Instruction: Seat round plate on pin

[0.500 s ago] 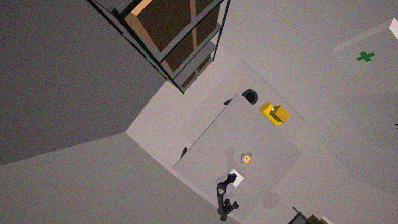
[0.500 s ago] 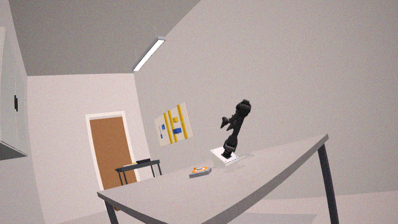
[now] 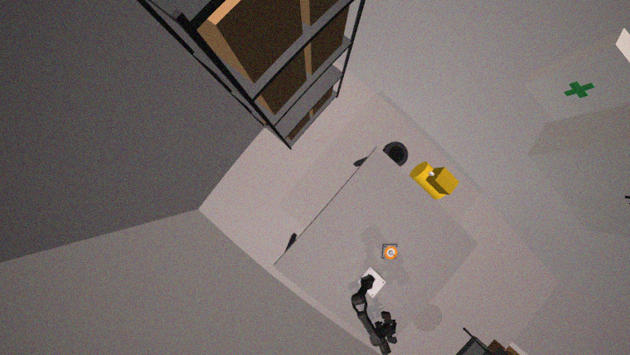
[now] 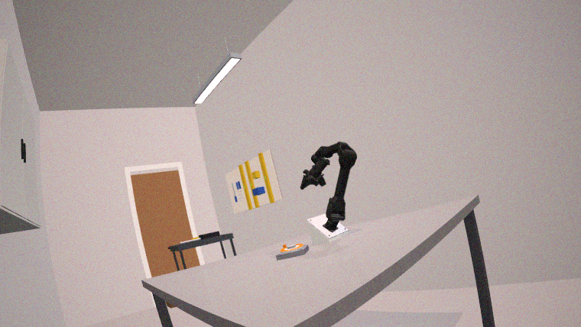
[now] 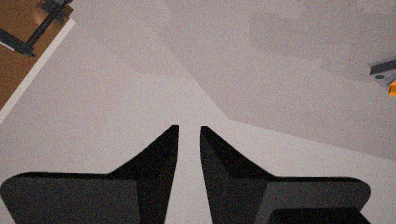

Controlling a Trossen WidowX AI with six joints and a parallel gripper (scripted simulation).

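My gripper tip is 350 mm short of the square grey base, 150 mm to the right of it and 280 mm above it.
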